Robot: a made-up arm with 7 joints. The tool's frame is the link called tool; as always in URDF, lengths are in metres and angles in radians. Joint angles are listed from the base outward.
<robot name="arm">
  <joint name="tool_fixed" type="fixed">
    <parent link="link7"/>
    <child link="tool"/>
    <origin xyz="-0.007 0 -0.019"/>
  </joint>
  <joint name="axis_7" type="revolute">
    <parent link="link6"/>
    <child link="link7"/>
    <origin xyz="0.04 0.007 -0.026"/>
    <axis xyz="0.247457 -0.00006 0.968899"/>
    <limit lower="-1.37" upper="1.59"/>
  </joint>
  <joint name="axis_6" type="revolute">
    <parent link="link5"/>
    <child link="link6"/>
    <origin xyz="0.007 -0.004 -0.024"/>
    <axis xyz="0.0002 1 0.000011"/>
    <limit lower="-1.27" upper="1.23"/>
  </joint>
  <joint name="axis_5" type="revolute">
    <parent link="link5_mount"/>
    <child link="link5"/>
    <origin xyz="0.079 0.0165 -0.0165"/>
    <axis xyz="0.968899 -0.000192 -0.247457"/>
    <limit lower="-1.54" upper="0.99"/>
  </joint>
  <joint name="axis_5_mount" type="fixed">
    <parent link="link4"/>
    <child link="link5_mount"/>
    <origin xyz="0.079 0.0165 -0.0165"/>
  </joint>
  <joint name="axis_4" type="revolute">
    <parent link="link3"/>
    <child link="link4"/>
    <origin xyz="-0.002 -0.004 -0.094"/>
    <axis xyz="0.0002 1 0.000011"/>
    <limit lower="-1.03" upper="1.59"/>
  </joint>
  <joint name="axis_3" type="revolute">
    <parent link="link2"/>
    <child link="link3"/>
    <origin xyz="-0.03 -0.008 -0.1"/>
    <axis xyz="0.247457 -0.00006 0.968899"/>
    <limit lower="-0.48" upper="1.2"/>
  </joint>
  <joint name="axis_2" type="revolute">
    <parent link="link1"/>
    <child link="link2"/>
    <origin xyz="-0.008 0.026 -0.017"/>
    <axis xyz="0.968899 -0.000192 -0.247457"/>
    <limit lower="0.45" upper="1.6"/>
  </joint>
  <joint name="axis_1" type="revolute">
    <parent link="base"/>
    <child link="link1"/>
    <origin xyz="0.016 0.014 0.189"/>
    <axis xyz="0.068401 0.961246 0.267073"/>
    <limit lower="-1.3" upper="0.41"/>
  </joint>
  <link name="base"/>
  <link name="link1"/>
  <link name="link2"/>
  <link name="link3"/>
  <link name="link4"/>
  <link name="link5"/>
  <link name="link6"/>
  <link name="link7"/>
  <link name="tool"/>
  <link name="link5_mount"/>
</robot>
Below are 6 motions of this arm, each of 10 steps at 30 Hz.
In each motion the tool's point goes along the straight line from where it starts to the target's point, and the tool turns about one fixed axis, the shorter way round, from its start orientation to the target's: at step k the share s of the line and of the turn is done. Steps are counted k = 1, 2, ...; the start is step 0. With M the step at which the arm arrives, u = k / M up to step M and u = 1 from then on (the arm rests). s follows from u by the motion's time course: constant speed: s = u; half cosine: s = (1 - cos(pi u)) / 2; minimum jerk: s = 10 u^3 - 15 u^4 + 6 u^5.
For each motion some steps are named. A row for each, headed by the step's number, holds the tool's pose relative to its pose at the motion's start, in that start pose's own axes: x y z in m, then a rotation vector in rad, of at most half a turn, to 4 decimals.
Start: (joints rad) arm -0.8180 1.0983 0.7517 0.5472 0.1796 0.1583 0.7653
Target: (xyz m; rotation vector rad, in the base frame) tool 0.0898 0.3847 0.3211 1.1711 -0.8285 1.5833
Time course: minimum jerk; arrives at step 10
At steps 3, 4, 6, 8, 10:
3: 0.0181 0.0173 0.0105 0.0219 -0.0635 -0.0037
4: 0.0352 0.0336 0.0204 0.0425 -0.1236 -0.0071
6: 0.0757 0.0723 0.0439 0.0915 -0.2657 -0.0153
8: 0.1045 0.0998 0.0606 0.1263 -0.3667 -0.0212
10: 0.1109 0.1060 0.0644 0.1340 -0.3892 -0.0225

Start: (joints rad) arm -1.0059 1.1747 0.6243 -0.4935 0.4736 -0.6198 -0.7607
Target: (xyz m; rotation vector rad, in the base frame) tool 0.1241 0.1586 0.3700 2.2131 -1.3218 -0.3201
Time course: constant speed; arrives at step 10
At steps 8, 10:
8: 0.0086 -0.0060 -0.0009 -0.1008 -0.1265 0.0493
10: 0.0108 -0.0076 -0.0011 -0.1260 -0.1581 0.0616

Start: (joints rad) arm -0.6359 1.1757 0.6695 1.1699 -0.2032 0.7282 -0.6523
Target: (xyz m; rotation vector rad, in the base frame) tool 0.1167 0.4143 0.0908 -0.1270 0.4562 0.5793
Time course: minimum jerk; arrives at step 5
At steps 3, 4, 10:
3: -0.0179 0.0144 0.0199 0.1110 -0.0283 0.0629
4: -0.0247 0.0199 0.0275 0.1532 -0.0390 0.0869
10: -0.0263 0.0211 0.0292 0.1626 -0.0414 0.0922

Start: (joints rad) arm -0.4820 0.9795 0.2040 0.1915 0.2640 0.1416 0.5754
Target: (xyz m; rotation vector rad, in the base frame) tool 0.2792 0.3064 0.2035 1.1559 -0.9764 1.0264
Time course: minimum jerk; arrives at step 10
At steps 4, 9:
4: 0.0214 0.0150 0.0027 -0.0059 -0.0429 0.1434
9: 0.0667 0.0467 0.0083 -0.0185 -0.1341 0.4479

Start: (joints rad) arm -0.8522 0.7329 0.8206 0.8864 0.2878 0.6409 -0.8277
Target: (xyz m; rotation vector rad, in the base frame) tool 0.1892 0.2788 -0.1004 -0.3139 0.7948 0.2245
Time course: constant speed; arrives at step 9
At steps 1, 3, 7, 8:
1: -0.0005 -0.0027 -0.0140 -0.0098 0.0464 0.0157
3: -0.0015 -0.0081 -0.0421 -0.0293 0.1393 0.0472
7: -0.0034 -0.0188 -0.0983 -0.0683 0.3251 0.1102
8: -0.0039 -0.0215 -0.1123 -0.0780 0.3715 0.1259

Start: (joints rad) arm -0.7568 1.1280 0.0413 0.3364 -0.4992 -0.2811 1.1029
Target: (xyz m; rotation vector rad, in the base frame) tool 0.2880 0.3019 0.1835 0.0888 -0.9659 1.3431
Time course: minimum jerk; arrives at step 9
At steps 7, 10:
7: 0.0312 0.0444 -0.0052 -0.0267 0.1681 0.1895
10: 0.0337 0.0481 -0.0056 -0.0289 0.1820 0.2052

